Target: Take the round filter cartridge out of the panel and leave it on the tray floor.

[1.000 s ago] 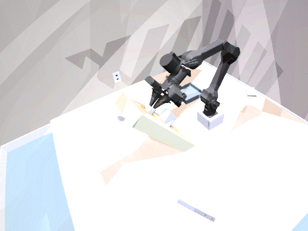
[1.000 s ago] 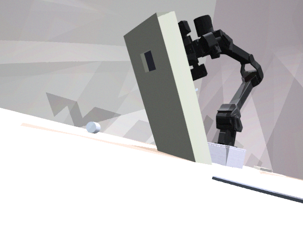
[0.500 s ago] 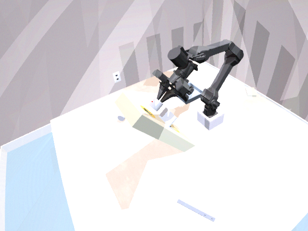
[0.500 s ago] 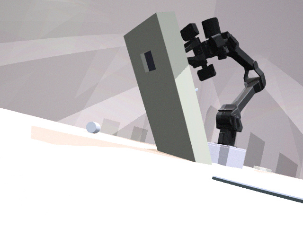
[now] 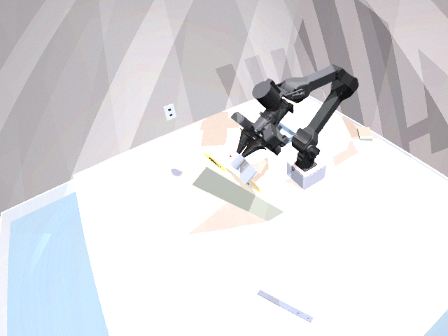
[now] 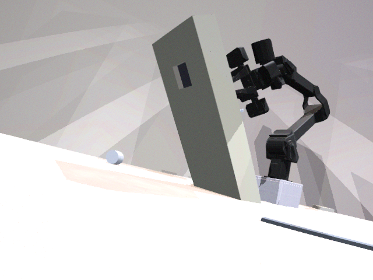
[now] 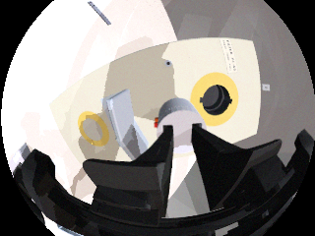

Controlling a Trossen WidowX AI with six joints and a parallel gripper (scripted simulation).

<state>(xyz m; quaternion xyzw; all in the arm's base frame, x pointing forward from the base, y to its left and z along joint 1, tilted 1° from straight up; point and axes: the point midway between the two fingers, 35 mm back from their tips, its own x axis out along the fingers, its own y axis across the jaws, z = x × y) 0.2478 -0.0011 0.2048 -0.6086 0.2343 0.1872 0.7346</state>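
Now: gripper tip 1 cm short of the round filter cartridge and 1 cm above it. The rest, counted from my gripper tip: service panel 5 cm ahead, 7 cm below; then blue tray 35 cm behind, 28 cm to the right, 24 cm below; then grey hatch flap 1 cm behind, 8 cm below.
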